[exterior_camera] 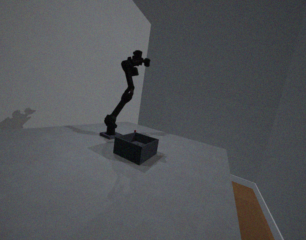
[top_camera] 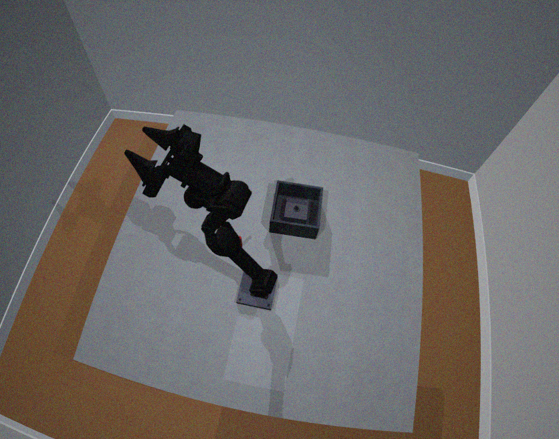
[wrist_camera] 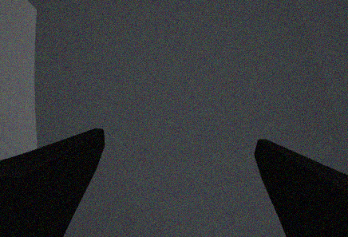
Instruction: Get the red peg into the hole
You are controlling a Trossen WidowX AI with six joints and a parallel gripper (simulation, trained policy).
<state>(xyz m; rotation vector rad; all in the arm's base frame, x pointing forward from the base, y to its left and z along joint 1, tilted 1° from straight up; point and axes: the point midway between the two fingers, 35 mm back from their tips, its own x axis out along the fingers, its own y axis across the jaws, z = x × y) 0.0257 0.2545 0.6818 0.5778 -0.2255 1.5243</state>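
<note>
Now: the red peg 12 cm ahead of my gripper tip, 16 cm to the right of it and 68 cm below it. Round my gripper tip: dark box (30 cm ahead, 35 cm to the right, 69 cm below); then plate (30 cm ahead, 35 cm to the right, 67 cm below).
</note>
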